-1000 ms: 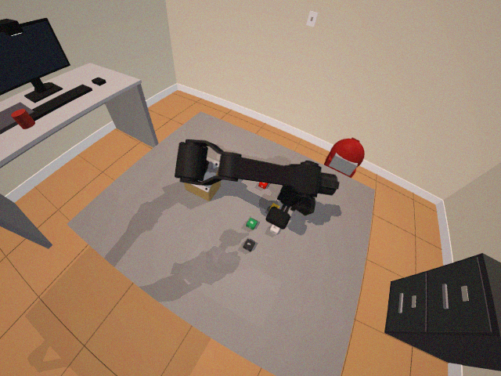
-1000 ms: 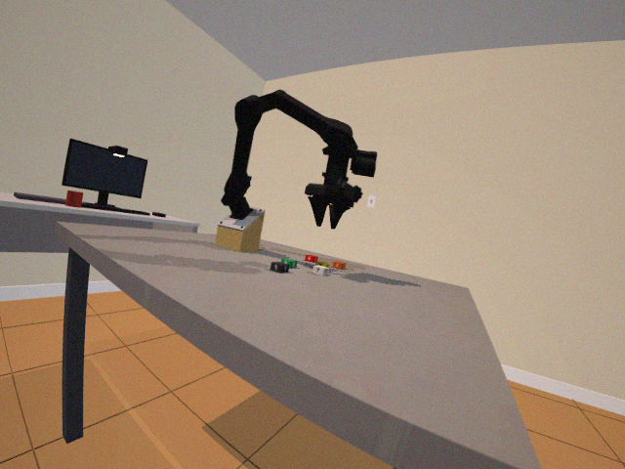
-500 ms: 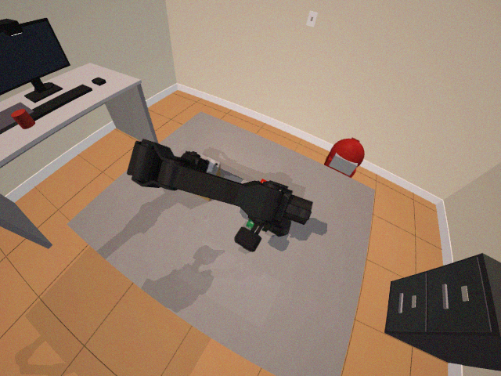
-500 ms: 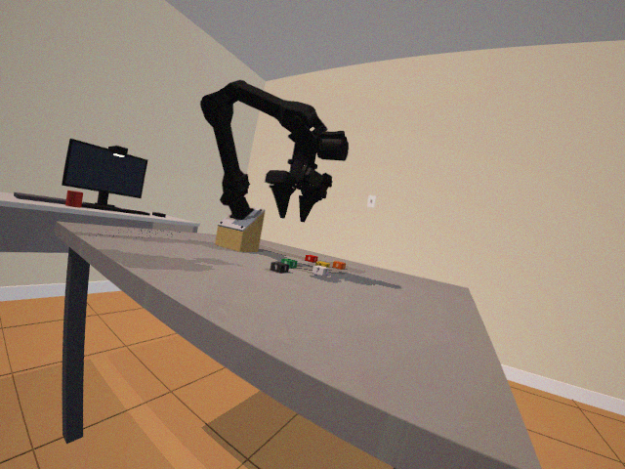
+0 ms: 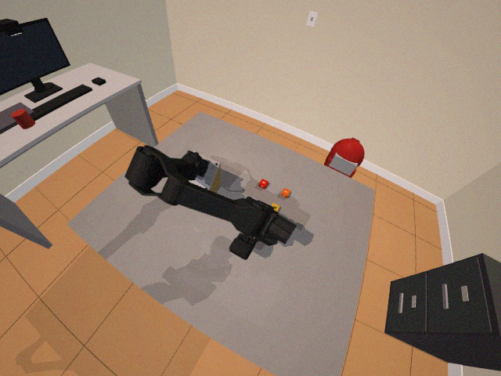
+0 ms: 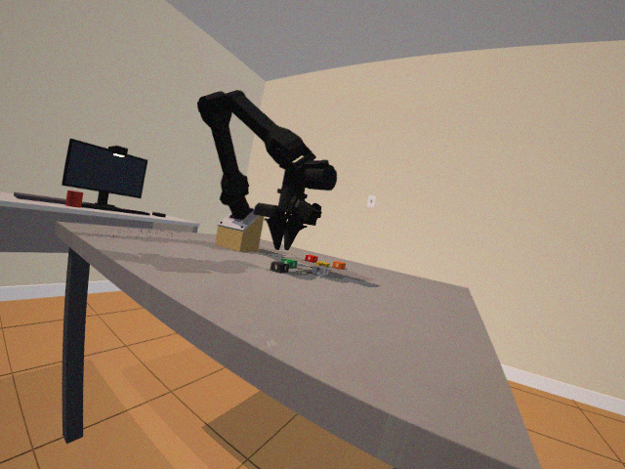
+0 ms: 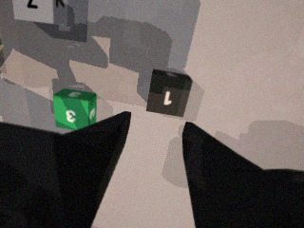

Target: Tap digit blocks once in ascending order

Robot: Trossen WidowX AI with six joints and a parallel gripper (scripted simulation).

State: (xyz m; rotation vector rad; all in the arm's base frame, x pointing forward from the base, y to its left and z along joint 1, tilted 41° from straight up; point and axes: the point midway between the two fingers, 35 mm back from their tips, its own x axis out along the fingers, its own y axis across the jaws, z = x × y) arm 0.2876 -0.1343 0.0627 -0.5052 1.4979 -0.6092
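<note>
Right now my gripper tip is 10 mm short of the black block, 10 mm to the left of it and 40 mm above it. From my gripper tip the other things lie so: green block (20 mm behind, 80 mm to the left, 40 mm below); white block (70 mm ahead, 100 mm to the left, 40 mm below); yellow block (40 mm ahead, 180 mm to the left, 40 mm below).
</note>
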